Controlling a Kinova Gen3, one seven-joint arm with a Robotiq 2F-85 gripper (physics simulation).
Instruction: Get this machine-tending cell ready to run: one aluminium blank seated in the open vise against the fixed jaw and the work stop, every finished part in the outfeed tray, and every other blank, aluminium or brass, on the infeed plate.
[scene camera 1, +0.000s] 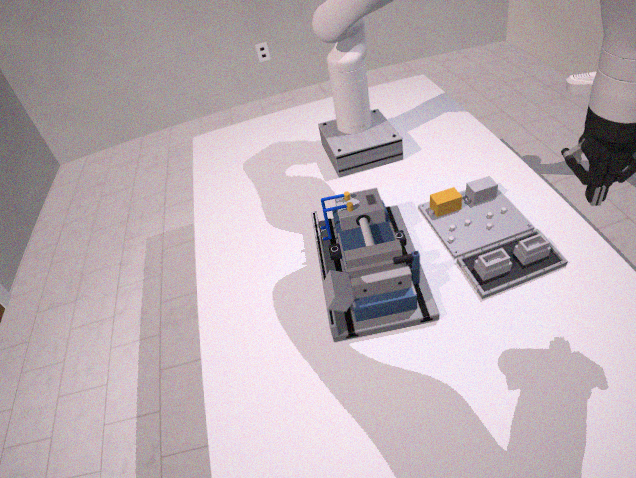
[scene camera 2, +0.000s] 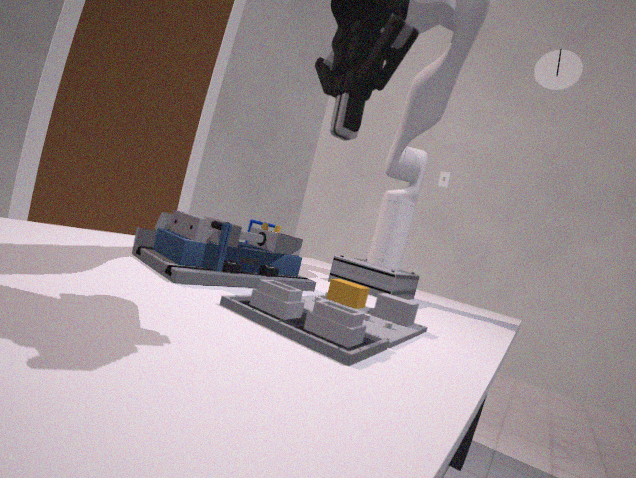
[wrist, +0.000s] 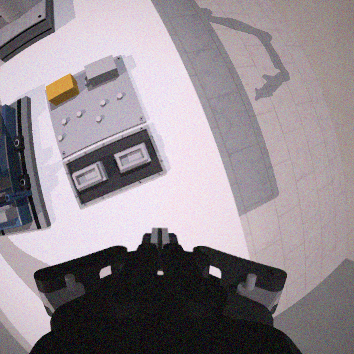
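Seen in the pictures: gripper, between the fingertips: (scene camera 1: 593, 202) (scene camera 2: 342, 137) (wrist: 159, 237); arm's base, origin of its link: (scene camera 1: 354, 124) (scene camera 2: 383, 266) (wrist: 18, 10).
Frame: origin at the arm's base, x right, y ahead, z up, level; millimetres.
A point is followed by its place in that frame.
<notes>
My gripper (scene camera 1: 596, 195) {y 604, x -245, z 140 mm} (scene camera 2: 345, 134) {y 604, x -245, z 140 mm} (wrist: 159, 237) {y 604, x -245, z 140 mm} is shut and empty, high above the table. The vise (scene camera 1: 385, 304) {y 571, x 86, z -14 mm} (scene camera 2: 179, 249) {y 574, x 39, z -26 mm} (wrist: 15, 220) {y 561, x 46, z -8 mm} has a work stop (scene camera 1: 415, 267) {y 521, x 15, z 0 mm} (scene camera 2: 224, 246) {y 516, x 7, z -7 mm} at its side. A pale surface shows between its jaws; I cannot tell whether it is a blank. A brass blank (scene camera 1: 445, 201) {y 350, x -112, z -25 mm} (scene camera 2: 348, 293) {y 350, x -132, z -39 mm} (wrist: 62, 89) {y 344, x -128, z -24 mm} and an aluminium blank (scene camera 1: 482, 190) {y 342, x -202, z -27 mm} (scene camera 2: 394, 309) {y 340, x -216, z -40 mm} (wrist: 102, 71) {y 338, x -214, z -24 mm} stand on the infeed plate (scene camera 1: 462, 239) {y 433, x -116, z -60 mm} (scene camera 2: 406, 333) {y 379, x -260, z -60 mm} (wrist: 90, 132) {y 441, x -159, z -60 mm}. Two pocketed finished parts (scene camera 1: 492, 269) {y 540, x -129, z -41 mm} (scene camera 1: 533, 251) {y 530, x -219, z -35 mm} (scene camera 2: 277, 300) {y 540, x -154, z -43 mm} (scene camera 2: 335, 327) {y 532, x -240, z -46 mm} sit apart in the outfeed tray (scene camera 1: 524, 281) {y 570, x -184, z -64 mm} (wrist: 123, 189) {y 568, x -194, z -56 mm}.
The robot's base (scene camera 1: 359, 143) {y 95, x 10, z 0 mm} (scene camera 2: 372, 277) {y 116, x -41, z -26 mm} (wrist: 27, 27) {y 115, x -44, z -5 mm} stands behind the vise and the plate. Blue pipes (scene camera 1: 324, 208) {y 329, x 141, z 18 mm} rise at the vise's rear. A slanted grey block (scene camera 1: 339, 291) {y 542, x 155, z 14 mm} stands by its front corner. White pins stick up from the infeed plate, which adjoins the tray.
</notes>
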